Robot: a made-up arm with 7 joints. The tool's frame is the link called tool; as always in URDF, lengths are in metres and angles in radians. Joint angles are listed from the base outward. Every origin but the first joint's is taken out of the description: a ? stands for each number. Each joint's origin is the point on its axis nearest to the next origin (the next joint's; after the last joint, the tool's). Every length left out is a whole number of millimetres.
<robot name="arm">
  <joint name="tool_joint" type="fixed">
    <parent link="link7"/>
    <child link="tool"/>
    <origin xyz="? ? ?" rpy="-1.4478 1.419 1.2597"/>
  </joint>
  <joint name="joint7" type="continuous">
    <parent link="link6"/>
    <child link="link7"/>
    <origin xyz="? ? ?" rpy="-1.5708 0 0"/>
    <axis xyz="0 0 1"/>
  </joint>
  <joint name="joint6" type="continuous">
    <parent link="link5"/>
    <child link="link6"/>
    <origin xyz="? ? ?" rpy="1.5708 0 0"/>
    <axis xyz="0 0 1"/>
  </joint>
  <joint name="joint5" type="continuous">
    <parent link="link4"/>
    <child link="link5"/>
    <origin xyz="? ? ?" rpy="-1.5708 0 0"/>
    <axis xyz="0 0 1"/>
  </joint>
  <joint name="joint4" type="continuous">
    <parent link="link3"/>
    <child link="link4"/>
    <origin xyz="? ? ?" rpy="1.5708 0 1.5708"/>
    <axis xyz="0 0 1"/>
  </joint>
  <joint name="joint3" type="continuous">
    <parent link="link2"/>
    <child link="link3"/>
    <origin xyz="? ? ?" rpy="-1.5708 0 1.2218"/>
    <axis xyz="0 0 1"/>
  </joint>
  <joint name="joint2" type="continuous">
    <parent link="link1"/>
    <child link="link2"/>
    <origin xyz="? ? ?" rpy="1.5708 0 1.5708"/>
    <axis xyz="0 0 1"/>
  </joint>
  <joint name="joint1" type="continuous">
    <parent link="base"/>
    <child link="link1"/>
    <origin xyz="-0.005 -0.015 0.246" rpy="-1.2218 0 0"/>
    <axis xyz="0 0 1"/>
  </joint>
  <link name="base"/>
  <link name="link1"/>
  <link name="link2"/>
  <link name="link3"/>
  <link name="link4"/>
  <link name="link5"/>
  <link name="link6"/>
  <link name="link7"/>
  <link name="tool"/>
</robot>
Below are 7 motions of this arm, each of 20 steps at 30 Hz.
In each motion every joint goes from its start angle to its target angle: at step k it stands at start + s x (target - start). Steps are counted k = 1, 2, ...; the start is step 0. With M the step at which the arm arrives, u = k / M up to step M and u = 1 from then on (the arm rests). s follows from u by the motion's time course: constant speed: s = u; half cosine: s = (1 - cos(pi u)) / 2; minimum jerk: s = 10 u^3 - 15 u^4 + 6 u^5.
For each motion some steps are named. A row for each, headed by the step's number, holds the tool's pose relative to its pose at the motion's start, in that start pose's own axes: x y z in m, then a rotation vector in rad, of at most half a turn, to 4 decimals.
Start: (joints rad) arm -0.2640 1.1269 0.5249 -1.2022 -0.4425 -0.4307 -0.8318
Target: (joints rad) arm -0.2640 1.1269 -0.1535 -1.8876 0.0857 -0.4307 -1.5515
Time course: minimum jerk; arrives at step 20
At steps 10, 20:
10: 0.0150 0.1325 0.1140 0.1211 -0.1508 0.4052
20: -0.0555 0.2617 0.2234 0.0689 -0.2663 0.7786

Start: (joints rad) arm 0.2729 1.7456 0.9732 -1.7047 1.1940 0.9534 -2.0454
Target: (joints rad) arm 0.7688 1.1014 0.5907 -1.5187 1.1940 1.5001 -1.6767
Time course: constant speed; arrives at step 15
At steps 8, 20:
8: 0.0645 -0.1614 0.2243 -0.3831 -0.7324 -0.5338
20: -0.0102 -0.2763 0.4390 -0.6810 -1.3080 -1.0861

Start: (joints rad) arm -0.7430 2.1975 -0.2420 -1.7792 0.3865 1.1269 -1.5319
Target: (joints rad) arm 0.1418 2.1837 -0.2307 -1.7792 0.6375 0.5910 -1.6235
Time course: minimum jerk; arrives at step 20
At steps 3, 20:
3: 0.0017 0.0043 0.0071 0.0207 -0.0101 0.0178
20: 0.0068 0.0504 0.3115 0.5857 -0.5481 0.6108

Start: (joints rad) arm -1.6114 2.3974 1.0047 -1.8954 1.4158 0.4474 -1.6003
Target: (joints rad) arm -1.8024 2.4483 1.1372 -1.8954 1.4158 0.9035 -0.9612
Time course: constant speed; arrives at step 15
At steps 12, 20:
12: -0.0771 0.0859 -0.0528 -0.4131 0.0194 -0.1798
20: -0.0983 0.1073 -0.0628 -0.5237 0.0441 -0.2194

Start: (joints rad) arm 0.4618 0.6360 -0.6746 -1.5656 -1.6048 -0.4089 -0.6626
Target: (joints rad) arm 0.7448 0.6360 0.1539 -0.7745 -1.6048 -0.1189 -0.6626
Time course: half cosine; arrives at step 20
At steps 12, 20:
12: -0.1930 -0.1179 0.2061 -0.3784 -0.3076 -0.8168
20: -0.3347 -0.0863 0.3066 -0.5971 -0.5044 -1.2212

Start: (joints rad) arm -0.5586 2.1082 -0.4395 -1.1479 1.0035 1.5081 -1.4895
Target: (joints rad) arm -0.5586 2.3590 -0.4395 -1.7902 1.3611 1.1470 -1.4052
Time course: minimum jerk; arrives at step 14
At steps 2, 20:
2: -0.0041 -0.0009 0.0015 0.0071 0.0030 0.0171
20: -0.1391 -0.0668 0.1038 0.3786 0.0073 0.6125

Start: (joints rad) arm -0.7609 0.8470 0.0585 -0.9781 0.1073 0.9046 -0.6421
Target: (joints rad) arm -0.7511 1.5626 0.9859 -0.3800 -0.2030 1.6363 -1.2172
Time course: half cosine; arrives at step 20
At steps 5, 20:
5: -0.0003 0.0447 -0.0982 -0.0637 0.1932 -0.0879
20: -0.2274 0.1476 -0.5625 -0.5705 0.3978 -0.7626

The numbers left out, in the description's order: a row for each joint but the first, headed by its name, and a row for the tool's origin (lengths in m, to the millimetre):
tool: -0.014 0.018 0
joint7: 0.018 0.012 0
joint6: -0.019 0.003 0
joint5: 0.025 -0.361 0
joint4: -0.015 -0.039 0
joint3: 0.385 -0.148 0
joint2: 0.018 0.007 0

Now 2 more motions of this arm.
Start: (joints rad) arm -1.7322 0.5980 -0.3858 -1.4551 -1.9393 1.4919 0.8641
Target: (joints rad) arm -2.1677 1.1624 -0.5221 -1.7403 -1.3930 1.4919 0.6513
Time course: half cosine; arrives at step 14
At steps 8, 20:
8: 0.2046 0.0788 0.0278 -0.1037 0.0315 0.1261
20: 0.3090 0.1589 0.0243 -0.1364 0.0314 0.1865

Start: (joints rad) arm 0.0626 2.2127 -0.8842 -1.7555 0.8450 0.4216 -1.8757
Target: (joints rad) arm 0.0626 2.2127 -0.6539 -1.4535 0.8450 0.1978 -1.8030
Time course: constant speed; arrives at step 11
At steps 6, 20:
6: 0.0053 -0.0520 -0.0500 -0.1328 0.2009 -0.0482
20: -0.0002 -0.0986 -0.0879 -0.2397 0.3715 -0.0825

